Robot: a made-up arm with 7 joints.
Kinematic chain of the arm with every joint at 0, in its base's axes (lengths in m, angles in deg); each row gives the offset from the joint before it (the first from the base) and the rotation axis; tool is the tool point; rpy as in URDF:
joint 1: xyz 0 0 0.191 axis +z
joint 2: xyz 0 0 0 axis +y
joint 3: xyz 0 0 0.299 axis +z
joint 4: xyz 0.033 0 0 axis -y
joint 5: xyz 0.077 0 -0.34 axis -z
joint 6: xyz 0 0 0 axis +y
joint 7: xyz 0.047 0 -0.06 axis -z
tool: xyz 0 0 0 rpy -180 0 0
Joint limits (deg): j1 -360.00..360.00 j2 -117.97..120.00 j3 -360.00..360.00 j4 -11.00..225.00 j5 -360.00..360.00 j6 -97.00..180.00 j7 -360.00..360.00
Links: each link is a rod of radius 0.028 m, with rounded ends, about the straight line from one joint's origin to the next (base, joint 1, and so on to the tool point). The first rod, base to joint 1, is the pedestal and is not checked.
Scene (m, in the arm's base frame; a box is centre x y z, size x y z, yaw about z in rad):
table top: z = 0
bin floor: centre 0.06 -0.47 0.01 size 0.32 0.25 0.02 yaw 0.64
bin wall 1: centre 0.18 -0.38 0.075 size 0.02 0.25 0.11 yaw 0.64
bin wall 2: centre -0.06 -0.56 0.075 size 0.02 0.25 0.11 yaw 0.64
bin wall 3: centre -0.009 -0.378 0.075 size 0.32 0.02 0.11 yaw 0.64
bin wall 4: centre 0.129 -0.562 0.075 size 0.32 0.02 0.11 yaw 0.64
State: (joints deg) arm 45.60 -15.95 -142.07 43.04 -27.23 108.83 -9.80
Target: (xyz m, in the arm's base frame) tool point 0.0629 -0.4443 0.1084
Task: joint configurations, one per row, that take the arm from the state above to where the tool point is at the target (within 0.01 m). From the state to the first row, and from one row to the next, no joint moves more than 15 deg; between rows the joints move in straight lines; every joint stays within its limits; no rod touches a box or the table.
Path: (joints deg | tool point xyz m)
1: 44.87 -5.93 -144.29 55.66 -29.03 101.69 -7.39 | -0.0966 -0.3476 0.2614
2: 44.15 4.09 -146.51 68.29 -30.82 94.56 -4.97 | -0.1069 -0.3706 0.3939
3: 43.42 14.12 -148.73 80.91 -32.62 87.42 -2.56 | -0.0863 -0.3467 0.5404
4: 42.69 24.14 -150.95 93.54 -34.41 80.28 -0.15 | -0.0286 -0.2737 0.6761
5: 41.96 34.16 -153.17 106.16 -36.21 73.14 2.27 | 0.0648 -0.1582 0.7751
6: 45.79 21.02 -150.73 100.54 -35.26 76.40 0.25 | -0.0143 -0.2744 0.7095
7: 49.61 7.89 -148.29 94.91 -34.31 79.66 -1.76 | -0.0574 -0.3752 0.6073
8: 53.44 -5.25 -145.85 89.29 -33.36 82.92 -3.77 | -0.0644 -0.4485 0.4820
9: 57.26 -18.38 -143.41 83.66 -32.41 86.18 -5.78 | -0.0405 -0.4859 0.3480
10: 61.08 -31.52 -140.97 78.04 -31.46 89.44 -7.79 | 0.0055 -0.4840 0.2195
11: 64.91 -44.65 -138.53 72.41 -30.52 92.69 -9.80 | 0.0629 -0.4443 0.1084

